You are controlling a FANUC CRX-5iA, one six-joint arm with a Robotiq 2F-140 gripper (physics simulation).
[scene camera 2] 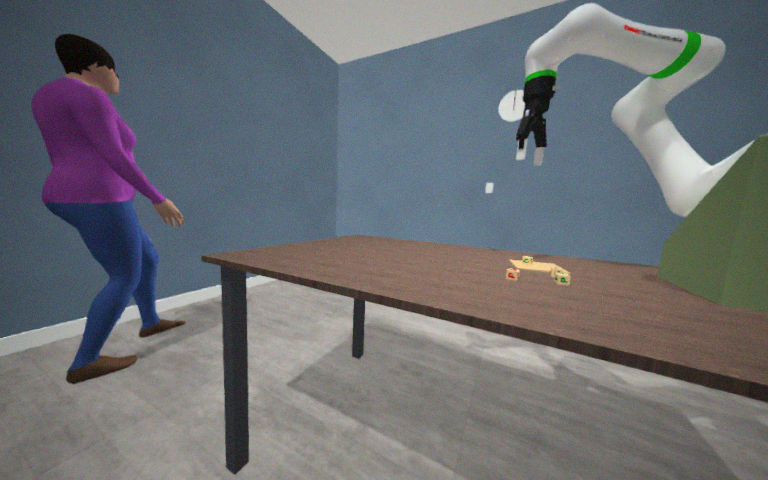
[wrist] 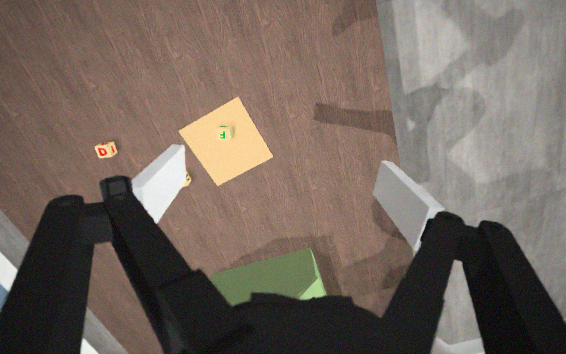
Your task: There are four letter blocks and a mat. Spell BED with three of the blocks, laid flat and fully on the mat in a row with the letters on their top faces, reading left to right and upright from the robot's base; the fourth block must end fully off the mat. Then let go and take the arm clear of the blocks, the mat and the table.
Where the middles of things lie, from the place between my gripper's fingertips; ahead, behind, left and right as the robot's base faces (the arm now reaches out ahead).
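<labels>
Here is the tan mat (wrist: 223, 160), and the mat lies 360 mm below my hand, 60 mm behind it and 120 mm to the left of it.
</labels>
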